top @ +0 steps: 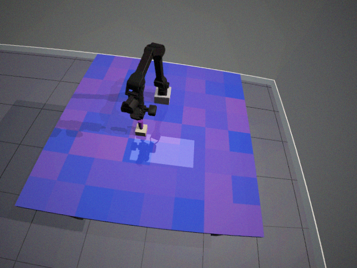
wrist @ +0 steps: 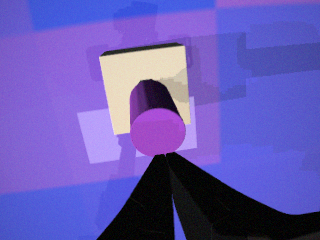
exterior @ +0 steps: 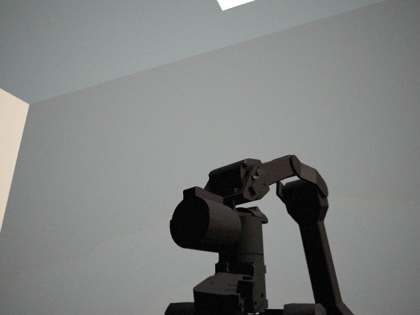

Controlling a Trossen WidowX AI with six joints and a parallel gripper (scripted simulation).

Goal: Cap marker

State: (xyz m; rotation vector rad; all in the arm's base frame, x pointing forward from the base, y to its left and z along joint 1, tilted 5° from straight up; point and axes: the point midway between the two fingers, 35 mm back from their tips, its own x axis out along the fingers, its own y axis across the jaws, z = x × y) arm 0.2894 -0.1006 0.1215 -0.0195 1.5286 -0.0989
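Right now the marker cap is 5 cm below my gripper tip.
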